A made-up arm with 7 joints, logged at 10 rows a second.
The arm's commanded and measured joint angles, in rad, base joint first. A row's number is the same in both.
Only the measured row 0 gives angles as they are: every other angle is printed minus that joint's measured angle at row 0.
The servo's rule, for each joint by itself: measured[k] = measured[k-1] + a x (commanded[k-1-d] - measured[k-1]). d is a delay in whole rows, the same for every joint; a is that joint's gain. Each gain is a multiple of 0.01, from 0.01 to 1. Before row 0 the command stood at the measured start. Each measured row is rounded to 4 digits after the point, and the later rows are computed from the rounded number. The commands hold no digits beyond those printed.
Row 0, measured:
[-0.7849, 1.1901, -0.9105, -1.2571, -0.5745, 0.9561, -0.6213]
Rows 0 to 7, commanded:
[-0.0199, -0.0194, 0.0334, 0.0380, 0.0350, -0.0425, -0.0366]
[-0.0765, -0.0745, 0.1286, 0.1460, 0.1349, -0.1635, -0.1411]
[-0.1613, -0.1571, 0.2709, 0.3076, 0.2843, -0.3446, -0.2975]
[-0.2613, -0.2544, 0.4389, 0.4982, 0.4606, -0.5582, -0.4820]
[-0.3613, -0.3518, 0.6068, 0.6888, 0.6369, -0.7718, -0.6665]
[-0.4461, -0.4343, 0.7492, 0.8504, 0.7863, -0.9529, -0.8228]
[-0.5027, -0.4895, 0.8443, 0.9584, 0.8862, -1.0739, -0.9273]
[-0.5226, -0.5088, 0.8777, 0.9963, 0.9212, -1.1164, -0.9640]
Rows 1 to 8, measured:
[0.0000, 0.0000, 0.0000, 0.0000, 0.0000, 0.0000, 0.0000]
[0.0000, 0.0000, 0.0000, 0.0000, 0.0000, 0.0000, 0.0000]
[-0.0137, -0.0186, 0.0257, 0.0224, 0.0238, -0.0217, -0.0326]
[-0.0570, -0.0723, 0.1049, 0.0953, 0.0993, -0.0940, -0.1292]
[-0.1290, -0.1537, 0.2327, 0.2206, 0.2251, -0.2218, -0.2790]
[-0.2203, -0.2504, 0.3915, 0.3844, 0.3852, -0.3934, -0.4597]
[-0.3176, -0.3477, 0.5573, 0.5640, 0.5564, -0.5864, -0.6438]
[-0.4063, -0.4308, 0.7051, 0.7330, 0.7127, -0.7733, -0.8031]
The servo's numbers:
d 2
a 0.69 0.96 0.77 0.59 0.68 0.51 0.89

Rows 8 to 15, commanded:
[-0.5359, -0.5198, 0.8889, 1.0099, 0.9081, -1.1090, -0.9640]
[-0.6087, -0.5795, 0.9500, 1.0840, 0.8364, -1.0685, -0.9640]
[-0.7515, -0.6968, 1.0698, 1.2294, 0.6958, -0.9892, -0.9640]
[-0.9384, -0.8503, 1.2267, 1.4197, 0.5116, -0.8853, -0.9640]
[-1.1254, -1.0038, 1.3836, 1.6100, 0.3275, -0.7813, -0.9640]
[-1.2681, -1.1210, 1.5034, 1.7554, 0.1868, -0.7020, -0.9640]
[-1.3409, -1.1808, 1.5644, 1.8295, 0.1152, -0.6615, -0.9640]
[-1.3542, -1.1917, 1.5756, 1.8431, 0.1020, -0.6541, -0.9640]
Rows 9 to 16, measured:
[-0.4728, -0.4872, 0.8123, 0.8660, 0.8307, -0.9266, -0.9136]
[-0.5072, -0.5079, 0.8627, 0.9429, 0.8922, -1.0234, -0.9585]
[-0.5270, -0.5193, 0.8829, 0.9824, 0.9030, -1.0671, -0.9634]
[-0.5834, -0.5771, 0.9346, 1.0423, 0.8577, -1.0678, -0.9639]
[-0.6994, -0.6920, 1.0387, 1.1527, 0.7476, -1.0277, -0.9640]
[-0.8643, -0.8440, 1.1835, 1.3102, 0.5871, -0.9551, -0.9640]
[-1.0445, -0.9974, 1.3376, 1.4871, 0.4106, -0.8665, -0.9640]
[-1.1988, -1.1161, 1.4653, 1.6454, 0.2584, -0.7826, -0.9640]

